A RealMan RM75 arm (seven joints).
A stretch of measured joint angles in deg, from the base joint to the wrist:
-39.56 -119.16 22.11 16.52 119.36 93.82 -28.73
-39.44 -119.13 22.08 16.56 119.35 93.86 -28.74
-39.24 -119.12 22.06 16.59 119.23 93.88 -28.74
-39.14 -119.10 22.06 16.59 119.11 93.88 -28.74
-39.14 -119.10 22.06 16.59 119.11 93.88 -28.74
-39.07 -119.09 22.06 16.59 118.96 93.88 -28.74
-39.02 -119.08 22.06 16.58 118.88 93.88 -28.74
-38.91 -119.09 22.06 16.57 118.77 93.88 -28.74
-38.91 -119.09 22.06 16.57 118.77 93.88 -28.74
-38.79 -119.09 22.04 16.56 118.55 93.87 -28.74
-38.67 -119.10 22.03 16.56 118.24 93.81 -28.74
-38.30 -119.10 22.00 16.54 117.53 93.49 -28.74
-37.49 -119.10 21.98 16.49 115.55 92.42 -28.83
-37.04 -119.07 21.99 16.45 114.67 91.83 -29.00
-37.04 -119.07 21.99 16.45 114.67 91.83 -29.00
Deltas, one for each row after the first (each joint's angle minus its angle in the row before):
0.12 0.03 -0.03 0.04 -0.01 0.04 -0.01
0.20 0.01 -0.02 0.03 -0.12 0.02 0.00
0.10 0.02 0.00 0.00 -0.12 0.00 0.00
0.00 0.00 0.00 0.00 0.00 0.00 0.00
0.07 0.01 0.00 0.00 -0.15 0.00 0.00
0.05 0.01 0.00 -0.01 -0.08 0.00 0.00
0.11 -0.01 0.00 -0.01 -0.11 0.00 0.00
0.00 0.00 0.00 0.00 0.00 0.00 0.00
0.12 0.00 -0.02 -0.01 -0.22 -0.01 0.00
0.12 -0.01 -0.01 0.00 -0.31 -0.06 0.00
0.37 0.00 -0.03 -0.02 -0.71 -0.32 0.00
0.81 0.00 -0.02 -0.05 -1.98 -1.07 -0.09
0.45 0.03 0.01 -0.04 -0.88 -0.59 -0.17
0.00 0.00 0.00 0.00 0.00 0.00 0.00

